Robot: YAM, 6 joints.
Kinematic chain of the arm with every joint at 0, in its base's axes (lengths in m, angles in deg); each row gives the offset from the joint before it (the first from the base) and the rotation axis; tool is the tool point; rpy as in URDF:
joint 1: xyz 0 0 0.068 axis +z
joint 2: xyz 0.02 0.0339 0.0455 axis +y
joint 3: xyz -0.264 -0.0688 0 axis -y
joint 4: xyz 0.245 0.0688 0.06 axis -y
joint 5: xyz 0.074 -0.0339 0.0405 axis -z
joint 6: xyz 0.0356 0 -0.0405 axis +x
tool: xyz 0 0 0 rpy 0 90 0
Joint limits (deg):
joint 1: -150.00..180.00
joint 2: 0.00..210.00
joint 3: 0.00..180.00
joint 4: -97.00..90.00
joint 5: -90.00..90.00
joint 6: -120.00..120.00
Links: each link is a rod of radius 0.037 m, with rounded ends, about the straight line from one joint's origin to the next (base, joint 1, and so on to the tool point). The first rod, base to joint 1, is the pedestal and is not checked.
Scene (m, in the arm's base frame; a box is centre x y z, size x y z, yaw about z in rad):
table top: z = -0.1
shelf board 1: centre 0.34 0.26 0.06 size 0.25 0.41 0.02 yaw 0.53
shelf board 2: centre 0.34 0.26 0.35 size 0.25 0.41 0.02 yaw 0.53
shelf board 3: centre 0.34 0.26 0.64 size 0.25 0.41 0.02 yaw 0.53
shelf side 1: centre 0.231 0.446 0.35 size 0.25 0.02 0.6 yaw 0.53
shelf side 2: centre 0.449 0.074 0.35 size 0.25 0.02 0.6 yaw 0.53
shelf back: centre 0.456 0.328 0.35 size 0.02 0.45 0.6 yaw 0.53
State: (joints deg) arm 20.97 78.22 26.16 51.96 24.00 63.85
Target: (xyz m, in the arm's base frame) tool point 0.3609 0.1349 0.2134
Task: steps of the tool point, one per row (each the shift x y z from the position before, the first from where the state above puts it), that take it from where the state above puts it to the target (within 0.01 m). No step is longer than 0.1 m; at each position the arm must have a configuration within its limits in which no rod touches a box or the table.
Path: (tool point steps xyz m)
1: 0.0519 0.0252 0.0052
2: 0.0512 0.0264 -0.0072

